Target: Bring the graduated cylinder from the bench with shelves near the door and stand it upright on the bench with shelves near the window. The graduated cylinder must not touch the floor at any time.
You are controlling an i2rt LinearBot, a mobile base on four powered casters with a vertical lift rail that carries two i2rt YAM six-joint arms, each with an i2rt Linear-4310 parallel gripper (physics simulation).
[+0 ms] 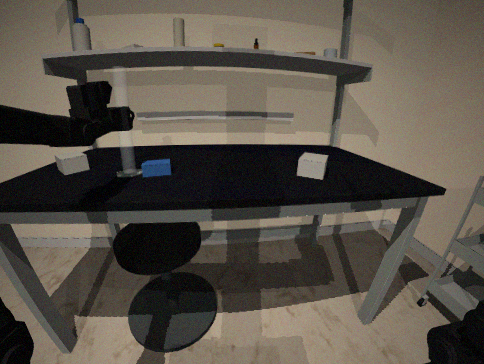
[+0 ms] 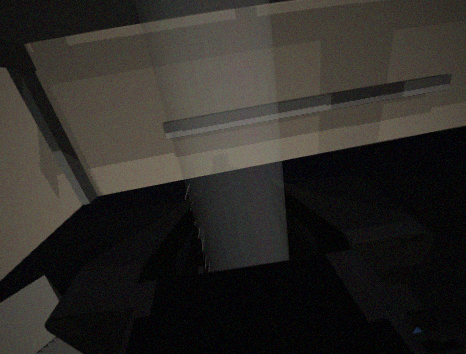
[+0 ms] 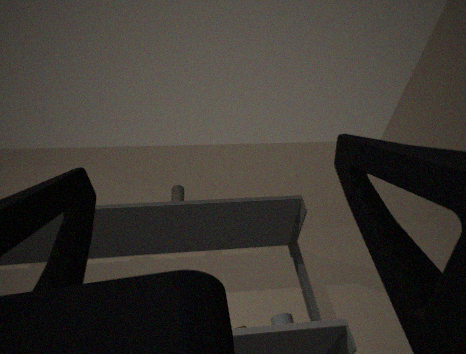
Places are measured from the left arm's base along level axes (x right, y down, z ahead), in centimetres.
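Pixels of known places: left gripper, between the fingertips: (image 1: 127, 114) (image 2: 237, 192); right gripper, between the fingertips: (image 3: 214, 165).
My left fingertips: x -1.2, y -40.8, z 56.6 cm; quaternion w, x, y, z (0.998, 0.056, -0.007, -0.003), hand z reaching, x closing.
Observation:
Behind a point stands the place of what it marks.
The clear graduated cylinder (image 1: 128, 152) @(x 0.3, y -29.3, z 51.3 cm) (image 2: 240, 215) @(x -1.1, y -42.7, z 51.6 cm) stands upright, with its base at the bench top on the left, between a white box and a blue box. Whether the base touches the top I cannot tell. My left gripper (image 1: 127, 119) @(x -1.2, y -40.8, z 56.6 cm) (image 2: 237, 192) @(x -1.2, y -40.8, z 56.6 cm) is shut on the cylinder's tube, well above its base. The bench with shelves (image 1: 240, 185) @(x 36.1, y -21.5, z 43.0 cm) has a black top and grey legs. My right gripper (image 3: 214, 165) @(x 69.3, y -43.8, z 3.8 cm) is open and empty, pointing up towards the shelves, away from the cylinder.
A blue box (image 1: 156, 168) @(x 9.4, y -24.1, z 50.7 cm) is close right of the base, a white box (image 1: 72, 163) @(x -24.1, y -25.1, z 53.9 cm) left, another white box (image 1: 313, 166) @(x 59.7, y -25.4, z 49.7 cm) right. A shelf (image 1: 210, 58) @(x 22.9, y -65.3, z 90.7 cm) with bottles hangs above. A black stool (image 1: 157, 247) @(x 5.5, y 6.4, z 49.2 cm) stands under the front edge, a grey cart (image 1: 462, 215) at right.

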